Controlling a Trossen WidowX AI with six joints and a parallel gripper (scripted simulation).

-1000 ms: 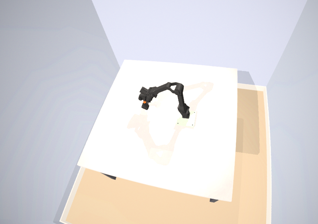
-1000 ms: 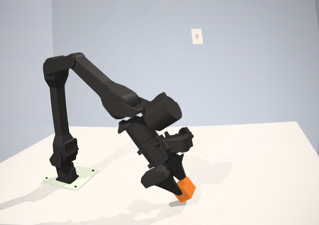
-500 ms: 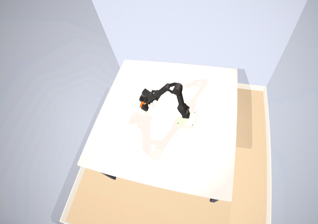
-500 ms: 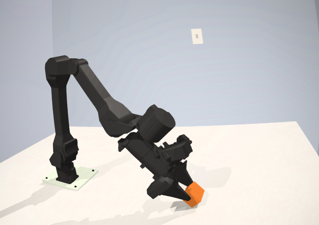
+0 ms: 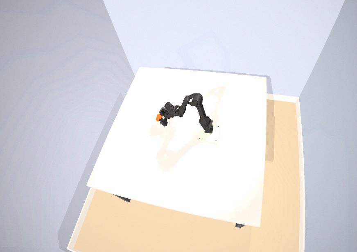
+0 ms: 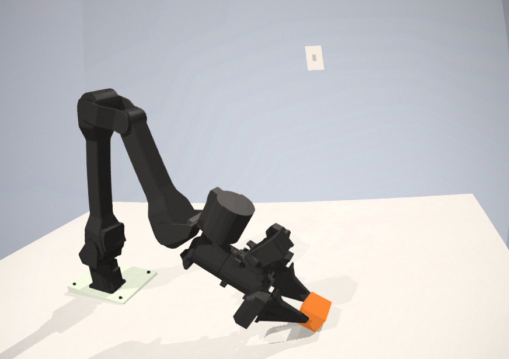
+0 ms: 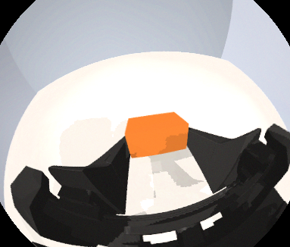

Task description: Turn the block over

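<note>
My gripper tip is 1 cm above the orange block.
</note>
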